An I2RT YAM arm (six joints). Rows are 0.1 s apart.
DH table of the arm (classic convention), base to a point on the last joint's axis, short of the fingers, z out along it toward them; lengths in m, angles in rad. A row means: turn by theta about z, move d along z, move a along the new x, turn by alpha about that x. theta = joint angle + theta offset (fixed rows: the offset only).
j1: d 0.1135  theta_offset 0  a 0.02  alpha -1.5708
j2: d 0  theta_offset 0  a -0.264  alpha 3.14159
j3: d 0  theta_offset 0.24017  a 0.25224  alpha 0
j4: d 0  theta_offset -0.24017  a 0.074  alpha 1.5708
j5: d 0  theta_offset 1.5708  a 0  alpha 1.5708
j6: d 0.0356  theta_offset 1.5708  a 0  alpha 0
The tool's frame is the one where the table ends.
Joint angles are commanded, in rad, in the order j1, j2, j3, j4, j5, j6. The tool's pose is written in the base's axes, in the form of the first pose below.
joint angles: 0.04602 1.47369 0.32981 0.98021 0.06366 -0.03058
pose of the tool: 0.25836, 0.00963, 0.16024, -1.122, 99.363, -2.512
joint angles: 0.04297 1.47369 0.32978 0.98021 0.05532 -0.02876
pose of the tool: 0.25839, 0.00914, 0.16023, -1.232, 99.365, -2.150
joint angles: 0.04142 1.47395 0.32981 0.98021 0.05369 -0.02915
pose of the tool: 0.25842, 0.00880, 0.16018, -1.243, 99.379, -2.151
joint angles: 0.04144 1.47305 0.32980 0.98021 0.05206 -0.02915
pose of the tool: 0.25838, 0.00886, 0.16039, -1.311, 99.328, -2.068
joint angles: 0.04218 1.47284 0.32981 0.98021 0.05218 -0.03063
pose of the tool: 0.25836, 0.00905, 0.16044, -1.415, 99.314, -2.104
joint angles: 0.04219 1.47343 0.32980 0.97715 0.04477 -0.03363
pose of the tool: 0.25833, 0.00931, 0.15997, -1.888, 99.517, -1.868
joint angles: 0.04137 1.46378 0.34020 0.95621 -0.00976 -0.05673
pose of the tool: 0.25968, 0.01110, 0.16277, -5.293, 99.448, -0.160
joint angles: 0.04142 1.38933 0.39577 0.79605 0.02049 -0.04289
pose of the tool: 0.26360, 0.01020, 0.17910, -3.419, 101.258, -1.099
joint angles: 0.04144 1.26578 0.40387 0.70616 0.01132 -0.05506
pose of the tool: 0.25383, 0.01012, 0.20140, -4.293, 98.832, -1.136
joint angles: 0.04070 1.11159 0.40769 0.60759 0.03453 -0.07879
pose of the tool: 0.23751, 0.00844, 0.22679, -4.208, 95.440, -3.301
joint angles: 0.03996 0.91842 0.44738 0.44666 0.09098 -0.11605
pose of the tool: 0.21466, 0.00535, 0.26290, -3.074, 91.428, -7.550
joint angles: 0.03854 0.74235 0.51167 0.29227 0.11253 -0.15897
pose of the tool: 0.18687, 0.00321, 0.30110, -3.371, 86.582, -10.399
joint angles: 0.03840 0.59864 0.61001 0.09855 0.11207 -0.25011
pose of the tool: 0.15497, 0.00197, 0.33705, -6.858, 83.749, -14.571
